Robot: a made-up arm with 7 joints. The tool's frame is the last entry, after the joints. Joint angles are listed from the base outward.
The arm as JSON. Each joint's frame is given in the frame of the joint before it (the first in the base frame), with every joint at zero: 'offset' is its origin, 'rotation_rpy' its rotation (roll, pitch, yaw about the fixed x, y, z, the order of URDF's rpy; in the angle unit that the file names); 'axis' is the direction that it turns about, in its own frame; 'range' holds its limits. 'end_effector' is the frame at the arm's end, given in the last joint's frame.
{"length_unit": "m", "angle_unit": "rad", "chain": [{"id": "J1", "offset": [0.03, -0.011, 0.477], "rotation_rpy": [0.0, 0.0, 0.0], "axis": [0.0, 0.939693, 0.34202], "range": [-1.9, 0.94]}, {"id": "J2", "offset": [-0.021, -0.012, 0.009], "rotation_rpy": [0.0, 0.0, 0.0], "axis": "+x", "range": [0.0, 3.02]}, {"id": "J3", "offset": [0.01, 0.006, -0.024], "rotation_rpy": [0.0, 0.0, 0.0], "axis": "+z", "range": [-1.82, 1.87]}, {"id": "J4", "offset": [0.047, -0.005, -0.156], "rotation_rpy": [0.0, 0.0, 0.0], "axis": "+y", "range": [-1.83, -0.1]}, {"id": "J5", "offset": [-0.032, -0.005, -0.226], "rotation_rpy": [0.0, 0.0, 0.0], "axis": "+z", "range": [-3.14, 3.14]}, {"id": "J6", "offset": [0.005, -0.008, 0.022], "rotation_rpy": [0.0, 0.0, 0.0], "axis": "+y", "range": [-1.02, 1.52]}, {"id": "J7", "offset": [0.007, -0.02, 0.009], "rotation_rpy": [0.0, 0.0, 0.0], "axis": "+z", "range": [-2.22, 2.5]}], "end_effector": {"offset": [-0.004, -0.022, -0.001], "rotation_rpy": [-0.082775, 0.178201, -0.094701]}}
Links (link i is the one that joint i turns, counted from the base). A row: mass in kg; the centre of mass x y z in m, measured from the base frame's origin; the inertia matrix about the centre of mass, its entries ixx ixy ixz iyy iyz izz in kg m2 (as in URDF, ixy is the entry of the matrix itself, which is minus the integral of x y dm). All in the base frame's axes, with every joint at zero. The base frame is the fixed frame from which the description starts. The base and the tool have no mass.
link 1: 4.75; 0.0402 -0.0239 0.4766; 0.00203 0 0 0.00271 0.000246 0.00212
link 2: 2.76; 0.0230 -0.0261 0.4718; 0.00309 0 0 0.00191 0 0.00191
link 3: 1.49; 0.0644 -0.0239 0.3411; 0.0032 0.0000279 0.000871 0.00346 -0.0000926 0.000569
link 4: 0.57; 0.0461 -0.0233 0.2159; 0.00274 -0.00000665 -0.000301 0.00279 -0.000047 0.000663
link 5: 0.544; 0.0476 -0.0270 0.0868; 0.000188 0 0 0.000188 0 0.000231
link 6: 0.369; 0.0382 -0.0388 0.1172; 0.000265 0 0 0.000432 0 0.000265
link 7: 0.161; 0.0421 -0.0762 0.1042; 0.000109 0 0 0.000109 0 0.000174
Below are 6 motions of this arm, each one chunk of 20 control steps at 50 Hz.
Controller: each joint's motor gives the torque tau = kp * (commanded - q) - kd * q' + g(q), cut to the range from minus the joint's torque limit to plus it. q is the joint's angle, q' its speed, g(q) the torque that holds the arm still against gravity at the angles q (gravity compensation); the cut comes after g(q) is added. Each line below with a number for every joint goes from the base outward.
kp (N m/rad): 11 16 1.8 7.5 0.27 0.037 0.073
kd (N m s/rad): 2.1 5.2 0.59 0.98 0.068 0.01 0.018
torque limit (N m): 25 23 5.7 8.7 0.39 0.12 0.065
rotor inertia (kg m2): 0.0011 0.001 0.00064 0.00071 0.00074 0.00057 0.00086
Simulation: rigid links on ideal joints. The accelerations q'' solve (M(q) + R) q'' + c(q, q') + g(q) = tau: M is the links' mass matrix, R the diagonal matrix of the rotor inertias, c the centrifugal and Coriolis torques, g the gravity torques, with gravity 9.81 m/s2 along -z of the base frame. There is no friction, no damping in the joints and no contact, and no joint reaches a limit. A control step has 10 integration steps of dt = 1/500 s. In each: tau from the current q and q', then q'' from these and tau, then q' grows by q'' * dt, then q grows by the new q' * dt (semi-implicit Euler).
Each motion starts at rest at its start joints. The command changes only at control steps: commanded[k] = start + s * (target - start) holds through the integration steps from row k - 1 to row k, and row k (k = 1, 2, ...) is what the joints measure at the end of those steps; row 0 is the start. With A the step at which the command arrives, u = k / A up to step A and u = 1 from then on. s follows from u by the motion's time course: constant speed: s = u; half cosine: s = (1 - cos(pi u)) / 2; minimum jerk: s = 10 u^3 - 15 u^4 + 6 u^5; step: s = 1 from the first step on.
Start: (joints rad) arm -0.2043 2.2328 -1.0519 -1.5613 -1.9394 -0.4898 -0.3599
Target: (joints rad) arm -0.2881 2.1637 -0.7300 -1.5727 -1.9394 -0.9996 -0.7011
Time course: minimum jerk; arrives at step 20
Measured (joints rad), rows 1 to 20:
1: -0.2043 2.2328 -1.0519 -1.5613 -1.9394 -0.4898 -0.3599
2: -0.2043 2.2328 -1.0519 -1.5613 -1.9394 -0.4898 -0.3600
3: -0.2045 2.2327 -1.0519 -1.5612 -1.9393 -0.4899 -0.3601
4: -0.2048 2.2325 -1.0518 -1.5611 -1.9391 -0.4903 -0.3606
5: -0.2053 2.2322 -1.0516 -1.5610 -1.9388 -0.4909 -0.3615
6: -0.2062 2.2317 -1.0511 -1.5608 -1.9382 -0.4921 -0.3630
7: -0.2074 2.2309 -1.0503 -1.5606 -1.9374 -0.4940 -0.3655
8: -0.2091 2.2298 -1.0491 -1.5603 -1.9363 -0.4970 -0.3691
9: -0.2111 2.2284 -1.0472 -1.5601 -1.9349 -0.5011 -0.3741
10: -0.2136 2.2267 -1.0445 -1.5599 -1.9333 -0.5068 -0.3805
11: -0.2166 2.2247 -1.0410 -1.5599 -1.9315 -0.5141 -0.3885
12: -0.2198 2.2224 -1.0365 -1.5599 -1.9295 -0.5232 -0.3981
13: -0.2234 2.2198 -1.0310 -1.5602 -1.9275 -0.5343 -0.4092
14: -0.2273 2.2170 -1.0245 -1.5606 -1.9256 -0.5473 -0.4219
15: -0.2313 2.2140 -1.0169 -1.5613 -1.9238 -0.5622 -0.4358
16: -0.2353 2.2110 -1.0082 -1.5622 -1.9223 -0.5791 -0.4508
17: -0.2393 2.2079 -0.9987 -1.5633 -1.9211 -0.5976 -0.4665
18: -0.2432 2.2049 -0.9883 -1.5646 -1.9202 -0.6175 -0.4828
19: -0.2469 2.2019 -0.9773 -1.5660 -1.9198 -0.6386 -0.4992
20: -0.2504 2.1991 -0.9658 -1.5675 -1.9198 -0.6607 -0.5155

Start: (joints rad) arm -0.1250 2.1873 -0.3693 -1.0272 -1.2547 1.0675 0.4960
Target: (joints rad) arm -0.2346 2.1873 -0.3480 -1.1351 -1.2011 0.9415 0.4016
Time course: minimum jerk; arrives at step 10
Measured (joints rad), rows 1 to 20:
1: -0.1251 2.1873 -0.3693 -1.0273 -1.2547 1.0675 0.4960
2: -0.1256 2.1873 -0.3697 -1.0276 -1.2549 1.0675 0.4958
3: -0.1272 2.1873 -0.3706 -1.0288 -1.2554 1.0673 0.4953
4: -0.1302 2.1872 -0.3721 -1.0314 -1.2562 1.0667 0.4941
5: -0.1349 2.1871 -0.3744 -1.0355 -1.2572 1.0655 0.4918
6: -0.1411 2.1870 -0.3770 -1.0415 -1.2580 1.0635 0.4884
7: -0.1483 2.1868 -0.3796 -1.0491 -1.2582 1.0606 0.4837
8: -0.1561 2.1866 -0.3817 -1.0578 -1.2576 1.0566 0.4782
9: -0.1636 2.1864 -0.3831 -1.0671 -1.2558 1.0518 0.4720
10: -0.1704 2.1862 -0.3834 -1.0763 -1.2528 1.0464 0.4658
11: -0.1765 2.1859 -0.3830 -1.0852 -1.2489 1.0406 0.4599
12: -0.1820 2.1857 -0.3818 -1.0934 -1.2444 1.0346 0.4544
13: -0.1870 2.1855 -0.3803 -1.1009 -1.2395 1.0285 0.4496
14: -0.1914 2.1853 -0.3784 -1.1076 -1.2345 1.0226 0.4454
15: -0.1955 2.1852 -0.3762 -1.1135 -1.2296 1.0167 0.4417
16: -0.1992 2.1851 -0.3740 -1.1185 -1.2249 1.0111 0.4386
17: -0.2025 2.1850 -0.3717 -1.1228 -1.2206 1.0057 0.4360
18: -0.2056 2.1850 -0.3694 -1.1264 -1.2167 1.0005 0.4337
19: -0.2084 2.1850 -0.3671 -1.1293 -1.2132 0.9956 0.4317
20: -0.2110 2.1851 -0.3649 -1.1316 -1.2102 0.9910 0.4299

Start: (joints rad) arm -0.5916 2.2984 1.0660 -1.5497 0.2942 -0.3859 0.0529
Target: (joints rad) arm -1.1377 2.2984 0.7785 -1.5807 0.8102 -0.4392 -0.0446
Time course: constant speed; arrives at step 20
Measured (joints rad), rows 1 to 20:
1: -0.5933 2.2986 1.0638 -1.5499 0.2952 -0.3861 0.0526
2: -0.5969 2.2988 1.0594 -1.5506 0.2974 -0.3866 0.0519
3: -0.6025 2.2990 1.0530 -1.5516 0.3010 -0.3874 0.0508
4: -0.6098 2.2991 1.0450 -1.5529 0.3060 -0.3885 0.0494
5: -0.6188 2.2992 1.0357 -1.5544 0.3124 -0.3897 0.0478
6: -0.6293 2.2993 1.0254 -1.5560 0.3202 -0.3912 0.0459
7: -0.6414 2.2993 1.0142 -1.5577 0.3292 -0.3929 0.0438
8: -0.6548 2.2993 1.0024 -1.5594 0.3395 -0.3947 0.0415
9: -0.6696 2.2992 0.9902 -1.5611 0.3508 -0.3967 0.0390
10: -0.6856 2.2992 0.9776 -1.5628 0.3632 -0.3989 0.0364
11: -0.7027 2.2991 0.9649 -1.5644 0.3767 -0.4013 0.0336
12: -0.7208 2.2989 0.9521 -1.5659 0.3910 -0.4037 0.0306
13: -0.7400 2.2988 0.9393 -1.5674 0.4063 -0.4063 0.0274
14: -0.7601 2.2987 0.9267 -1.5688 0.4224 -0.4091 0.0240
15: -0.7810 2.2985 0.9142 -1.5702 0.4393 -0.4119 0.0205
16: -0.8027 2.2984 0.9019 -1.5714 0.4569 -0.4149 0.0168
17: -0.8251 2.2983 0.8899 -1.5727 0.4753 -0.4179 0.0129
18: -0.8482 2.2982 0.8782 -1.5738 0.4943 -0.4211 0.0088
19: -0.8718 2.2981 0.8668 -1.5750 0.5139 -0.4243 0.0046
20: -0.8961 2.2980 0.8557 -1.5761 0.5342 -0.4275 0.0002

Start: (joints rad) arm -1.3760 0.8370 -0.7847 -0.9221 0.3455 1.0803 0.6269
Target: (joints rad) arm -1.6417 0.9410 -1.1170 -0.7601 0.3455 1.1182 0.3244
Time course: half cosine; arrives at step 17
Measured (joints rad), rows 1 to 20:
1: -1.3761 0.8370 -0.7850 -0.9220 0.3456 1.0802 0.6269
2: -1.3768 0.8372 -0.7860 -0.9215 0.3459 1.0800 0.6268
3: -1.3782 0.8375 -0.7882 -0.9202 0.3464 1.0794 0.6263
4: -1.3806 0.8380 -0.7921 -0.9180 0.3470 1.0785 0.6254
5: -1.3844 0.8388 -0.7977 -0.9147 0.3475 1.0772 0.6236
6: -1.3895 0.8399 -0.8052 -0.9102 0.3479 1.0756 0.6208
7: -1.3961 0.8414 -0.8148 -0.9043 0.3479 1.0738 0.6166
8: -1.4043 0.8432 -0.8262 -0.8973 0.3476 1.0718 0.6110
9: -1.4138 0.8454 -0.8393 -0.8891 0.3468 1.0699 0.6036
10: -1.4247 0.8480 -0.8539 -0.8800 0.3457 1.0682 0.5946
11: -1.4367 0.8509 -0.8696 -0.8702 0.3440 1.0667 0.5839
12: -1.4495 0.8540 -0.8860 -0.8599 0.3421 1.0658 0.5716
13: -1.4630 0.8574 -0.9027 -0.8493 0.3398 1.0654 0.5579
14: -1.4767 0.8611 -0.9192 -0.8388 0.3372 1.0656 0.5431
15: -1.4904 0.8649 -0.9349 -0.8287 0.3346 1.0666 0.5274
16: -1.5038 0.8688 -0.9494 -0.8191 0.3320 1.0682 0.5111
17: -1.5164 0.8727 -0.9623 -0.8103 0.3296 1.0707 0.4948
18: -1.5282 0.8767 -0.9733 -0.8025 0.3276 1.0737 0.4788
19: -1.5392 0.8806 -0.9827 -0.7956 0.3262 1.0773 0.4635
20: -1.5494 0.8844 -0.9908 -0.7895 0.3255 1.0812 0.4490

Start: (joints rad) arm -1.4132 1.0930 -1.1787 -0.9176 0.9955 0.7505 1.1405
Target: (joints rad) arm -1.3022 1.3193 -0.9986 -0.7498 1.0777 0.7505 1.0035
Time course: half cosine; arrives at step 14
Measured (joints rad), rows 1 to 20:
1: -1.4131 1.0930 -1.1786 -0.9176 0.9954 0.7505 1.1405
2: -1.4129 1.0932 -1.1782 -0.9176 0.9952 0.7507 1.1402
3: -1.4123 1.0936 -1.1773 -0.9175 0.9947 0.7511 1.1396
4: -1.4112 1.0945 -1.1758 -0.9170 0.9940 0.7517 1.1382
5: -1.4096 1.0960 -1.1734 -0.9160 0.9930 0.7526 1.1359
6: -1.4072 1.0983 -1.1702 -0.9140 0.9919 0.7539 1.1324
7: -1.4042 1.1014 -1.1661 -0.9108 0.9908 0.7556 1.1277
8: -1.4004 1.1056 -1.1612 -0.9063 0.9899 0.7576 1.1217
9: -1.3959 1.1108 -1.1555 -0.9003 0.9894 0.7599 1.1145
10: -1.3908 1.1171 -1.1491 -0.8926 0.9895 0.7625 1.1063
11: -1.3851 1.1243 -1.1423 -0.8834 0.9903 0.7653 1.0974
12: -1.3791 1.1323 -1.1352 -0.8728 0.9920 0.7683 1.0881
13: -1.3727 1.1411 -1.1281 -0.8610 0.9946 0.7714 1.0789
14: -1.3663 1.1504 -1.1212 -0.8484 0.9982 0.7745 1.0701
15: -1.3600 1.1599 -1.1145 -0.8353 1.0028 0.7776 1.0620
16: -1.3539 1.1695 -1.1083 -0.8223 1.0080 0.7806 1.0549
17: -1.3479 1.1791 -1.1024 -0.8097 1.0137 0.7834 1.0489
18: -1.3422 1.1885 -1.0968 -0.7977 1.0197 0.7859 1.0440
19: -1.3368 1.1977 -1.0916 -0.7866 1.0259 0.7882 1.0401
20: -1.3317 1.2066 -1.0867 -0.7765 1.0320 0.7901 1.0370

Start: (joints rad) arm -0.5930 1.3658 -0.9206 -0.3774 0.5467 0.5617 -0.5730
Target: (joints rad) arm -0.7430 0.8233 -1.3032 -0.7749 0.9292 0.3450 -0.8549
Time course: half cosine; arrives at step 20
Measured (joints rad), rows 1 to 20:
1: -0.5930 1.3658 -0.9207 -0.3774 0.5468 0.5616 -0.5731
2: -0.5932 1.3656 -0.9209 -0.3774 0.5473 0.5614 -0.5735
3: -0.5936 1.3650 -0.9215 -0.3777 0.5484 0.5606 -0.5746
4: -0.5943 1.3640 -0.9226 -0.3785 0.5507 0.5591 -0.5767
5: -0.5954 1.3621 -0.9243 -0.3800 0.5542 0.5566 -0.5803
6: -0.5970 1.3593 -0.9269 -0.3828 0.5594 0.5527 -0.5857
7: -0.5991 1.3552 -0.9304 -0.3872 0.5662 0.5472 -0.5929
8: -0.6019 1.3497 -0.9350 -0.3934 0.5748 0.5401 -0.6021
9: -0.6054 1.3426 -0.9408 -0.4017 0.5852 0.5313 -0.6132
10: -0.6095 1.3338 -0.9477 -0.4124 0.5973 0.5207 -0.6263
11: -0.6144 1.3232 -0.9558 -0.4255 0.6111 0.5086 -0.6409
12: -0.6199 1.3108 -0.9652 -0.4410 0.6262 0.4950 -0.6569
13: -0.6261 1.2965 -0.9756 -0.4589 0.6426 0.4803 -0.6738
14: -0.6329 1.2805 -0.9871 -0.4789 0.6598 0.4647 -0.6912
15: -0.6401 1.2629 -0.9995 -0.5009 0.6775 0.4487 -0.7088
16: -0.6477 1.2439 -1.0127 -0.5245 0.6955 0.4326 -0.7259
17: -0.6556 1.2237 -1.0265 -0.5492 0.7132 0.4167 -0.7422
18: -0.6636 1.2027 -1.0406 -0.5747 0.7304 0.4016 -0.7571
19: -0.6716 1.1811 -1.0550 -0.6004 0.7467 0.3875 -0.7704
20: -0.6795 1.1593 -1.0692 -0.6259 0.7617 0.3749 -0.7814

